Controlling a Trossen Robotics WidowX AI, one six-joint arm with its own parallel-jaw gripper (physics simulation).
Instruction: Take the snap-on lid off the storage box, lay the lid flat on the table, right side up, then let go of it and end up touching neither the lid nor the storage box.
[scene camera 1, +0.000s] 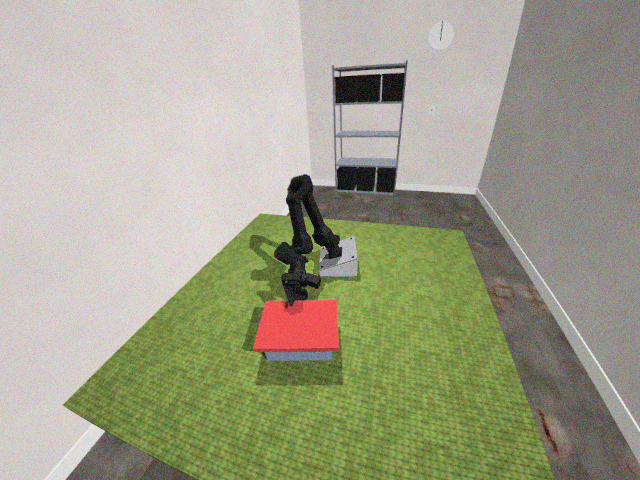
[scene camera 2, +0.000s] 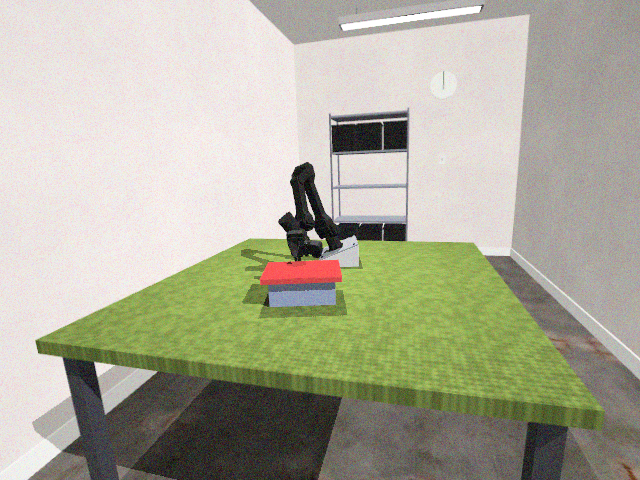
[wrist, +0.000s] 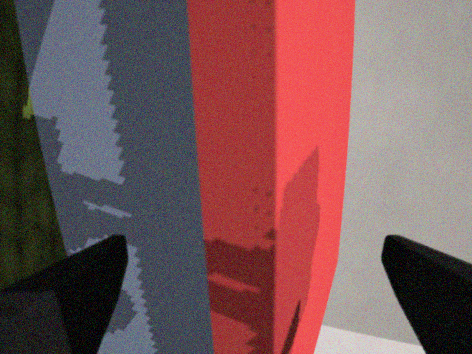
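Observation:
The red lid (scene camera 1: 299, 330) (scene camera 2: 302, 271) (wrist: 312, 100) lies level on top of the blue-grey storage box (scene camera 1: 299, 355) (scene camera 2: 302, 297) (wrist: 160, 150) and overhangs its sides. The box stands upright on the table. My gripper (scene camera 1: 289, 304) (scene camera 2: 296, 259) (wrist: 257, 248) is open and empty, at the lid's far edge, left of its middle. In the wrist view the lid's edge runs between the two spread fingertips; one finger is on the box wall's side, the other on the side above the lid. Whether a finger touches the lid or box I cannot tell.
The green table top (scene camera 1: 413, 335) (scene camera 2: 413, 320) bears the box and the arm. The arm's light grey wedge-shaped base (scene camera 1: 343, 269) (scene camera 2: 350, 255) stands behind the box, to the right. A shelf unit (scene camera 1: 367, 134) (scene camera 2: 369, 186) stands at the back wall, beyond the table.

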